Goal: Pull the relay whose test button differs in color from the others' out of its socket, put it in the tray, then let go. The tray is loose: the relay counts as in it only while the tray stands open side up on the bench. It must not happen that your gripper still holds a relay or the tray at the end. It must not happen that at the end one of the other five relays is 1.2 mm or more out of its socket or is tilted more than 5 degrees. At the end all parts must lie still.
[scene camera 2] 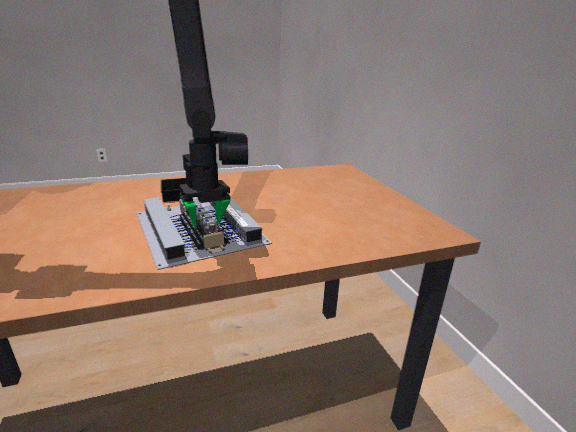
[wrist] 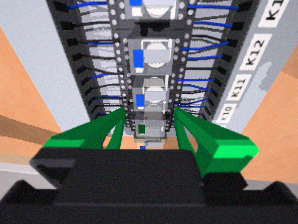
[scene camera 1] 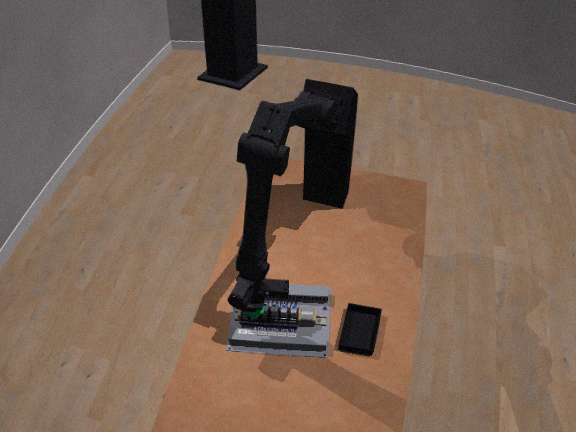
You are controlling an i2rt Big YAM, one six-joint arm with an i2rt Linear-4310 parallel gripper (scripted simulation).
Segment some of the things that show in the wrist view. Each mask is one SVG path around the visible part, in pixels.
My gripper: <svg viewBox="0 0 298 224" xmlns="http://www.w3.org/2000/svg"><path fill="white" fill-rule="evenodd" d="M0 200L0 224L298 224L298 199L285 183L274 181L263 190L243 190L248 184L241 171L259 152L259 148L249 137L196 117L179 107L175 107L174 125L179 149L120 149L125 124L124 107L120 107L105 116L51 136L29 161L30 166L56 189L36 189L25 180L19 180L14 183ZM184 127L197 140L197 152L194 151L188 140ZM115 127L107 147L102 149L102 140Z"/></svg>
A relay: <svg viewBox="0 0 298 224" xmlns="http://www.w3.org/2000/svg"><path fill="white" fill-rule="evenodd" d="M136 111L136 136L164 137L166 127L165 112Z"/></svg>
